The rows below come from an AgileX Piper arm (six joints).
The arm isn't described. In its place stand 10 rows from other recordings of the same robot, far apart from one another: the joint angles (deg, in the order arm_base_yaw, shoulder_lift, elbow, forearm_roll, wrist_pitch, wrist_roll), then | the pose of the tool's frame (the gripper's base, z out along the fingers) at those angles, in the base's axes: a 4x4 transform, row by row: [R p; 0 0 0 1], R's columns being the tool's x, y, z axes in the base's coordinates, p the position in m.
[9.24, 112.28, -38.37, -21.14, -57.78, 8.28] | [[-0.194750 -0.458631 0.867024 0.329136], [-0.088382 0.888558 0.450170 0.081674], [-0.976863 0.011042 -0.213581 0.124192], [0 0 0 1]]
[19.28, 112.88, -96.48, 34.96, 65.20, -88.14] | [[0.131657 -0.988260 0.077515 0.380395], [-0.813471 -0.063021 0.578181 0.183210], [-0.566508 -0.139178 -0.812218 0.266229], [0 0 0 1]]
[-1.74, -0.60, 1.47, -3.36, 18.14, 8.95] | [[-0.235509 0.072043 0.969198 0.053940], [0.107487 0.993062 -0.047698 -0.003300], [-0.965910 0.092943 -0.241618 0.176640], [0 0 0 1]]
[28.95, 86.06, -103.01, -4.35, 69.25, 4.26] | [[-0.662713 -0.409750 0.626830 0.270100], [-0.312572 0.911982 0.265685 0.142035], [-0.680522 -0.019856 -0.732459 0.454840], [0 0 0 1]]
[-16.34, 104.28, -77.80, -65.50, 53.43, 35.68] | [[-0.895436 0.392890 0.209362 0.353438], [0.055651 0.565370 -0.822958 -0.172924], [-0.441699 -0.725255 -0.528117 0.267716], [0 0 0 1]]
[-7.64, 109.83, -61.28, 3.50, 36.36, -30.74] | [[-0.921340 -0.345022 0.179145 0.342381], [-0.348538 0.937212 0.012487 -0.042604], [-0.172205 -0.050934 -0.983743 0.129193], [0 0 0 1]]
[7.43, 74.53, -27.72, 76.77, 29.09, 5.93] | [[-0.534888 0.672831 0.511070 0.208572], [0.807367 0.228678 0.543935 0.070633], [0.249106 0.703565 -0.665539 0.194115], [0 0 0 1]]
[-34.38, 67.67, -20.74, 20.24, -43.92, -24.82] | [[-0.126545 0.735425 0.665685 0.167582], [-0.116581 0.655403 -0.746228 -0.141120], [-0.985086 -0.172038 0.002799 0.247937], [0 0 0 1]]
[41.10, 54.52, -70.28, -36.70, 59.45, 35.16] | [[-0.455495 -0.128634 0.880896 0.151161], [-0.114208 0.989773 0.085478 0.069716], [-0.882882 -0.061670 -0.465527 0.442438], [0 0 0 1]]
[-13.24, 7.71, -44.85, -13.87, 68.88, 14.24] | [[-0.357199 0.481567 0.800314 -0.027895], [0.243368 0.875230 -0.418025 -0.014342], [-0.901766 0.045452 -0.429829 0.344570], [0 0 0 1]]
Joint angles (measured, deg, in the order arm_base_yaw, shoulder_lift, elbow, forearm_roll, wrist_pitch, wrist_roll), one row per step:
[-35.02 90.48 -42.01 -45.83 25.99 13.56]
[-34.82 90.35 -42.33 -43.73 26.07 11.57]
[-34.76 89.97 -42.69 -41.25 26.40 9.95]
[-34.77 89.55 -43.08 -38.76 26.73 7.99]
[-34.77 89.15 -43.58 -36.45 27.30 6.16]
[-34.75 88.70 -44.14 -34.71 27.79 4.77]
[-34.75 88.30 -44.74 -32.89 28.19 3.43]
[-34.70 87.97 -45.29 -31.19 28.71 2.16]
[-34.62 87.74 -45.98 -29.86 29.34 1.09]
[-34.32 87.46 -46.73 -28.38 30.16 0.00]
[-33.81 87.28 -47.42 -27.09 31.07 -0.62]
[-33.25 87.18 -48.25 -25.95 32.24 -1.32]
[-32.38 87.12 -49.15 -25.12 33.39 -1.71]
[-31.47 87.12 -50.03 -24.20 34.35 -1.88]
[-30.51 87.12 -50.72 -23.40 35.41 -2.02]
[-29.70 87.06 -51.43 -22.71 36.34 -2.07]
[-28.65 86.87 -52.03 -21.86 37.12 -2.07]
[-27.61 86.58 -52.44 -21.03 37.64 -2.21]
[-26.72 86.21 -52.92 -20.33 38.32 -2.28]
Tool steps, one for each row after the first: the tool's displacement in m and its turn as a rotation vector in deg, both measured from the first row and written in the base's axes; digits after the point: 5 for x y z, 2 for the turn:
[0.00150 0.00131 0.00119 0.63 -0.17 0.40]
[0.00216 0.00238 0.00358 1.41 -0.73 -0.01]
[0.00272 0.00321 0.00630 2.12 -1.22 -0.17]
[0.00334 0.00379 0.00939 2.74 -1.58 -0.38]
[0.00425 0.00406 0.01322 3.04 -2.09 -0.50]
[0.00541 0.00424 0.01702 3.43 -2.74 -0.66]
[0.00644 0.00469 0.02026 3.85 -3.18 -0.78]
[0.00785 0.00472 0.02372 4.11 -3.50 -0.83]
[0.00982 0.00573 0.02758 4.48 -3.81 -0.79]
[0.01217 0.00760 0.03070 4.97 -4.03 -0.84]
[0.01475 0.00939 0.03398 5.41 -3.98 -0.76]
[0.01844 0.01215 0.03751 5.72 -3.96 -0.44]
[0.02250 0.01523 0.04073 6.16 -4.17 -0.22]
[0.02593 0.01891 0.04309 6.67 -4.09 0.06]
[0.02900 0.02198 0.04595 7.06 -4.19 0.24]
[0.03243 0.02656 0.04900 7.55 -4.52 0.61]
[0.03541 0.03149 0.05183 7.99 -4.91 1.21]
[0.03769 0.03575 0.05535 8.33 -5.28 1.63]

